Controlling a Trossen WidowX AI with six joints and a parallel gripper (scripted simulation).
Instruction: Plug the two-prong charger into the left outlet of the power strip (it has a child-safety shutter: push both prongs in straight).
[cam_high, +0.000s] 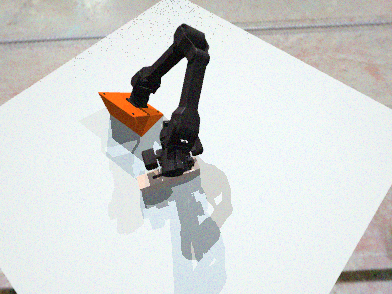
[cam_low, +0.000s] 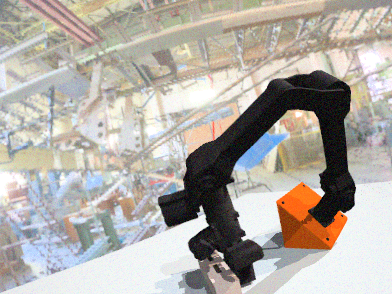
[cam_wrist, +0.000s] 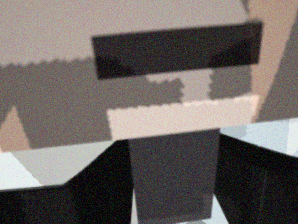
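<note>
My gripper tip is now 2 cm short of the two-prong charger, 1 cm to the left of it and 1 cm below it.
</note>
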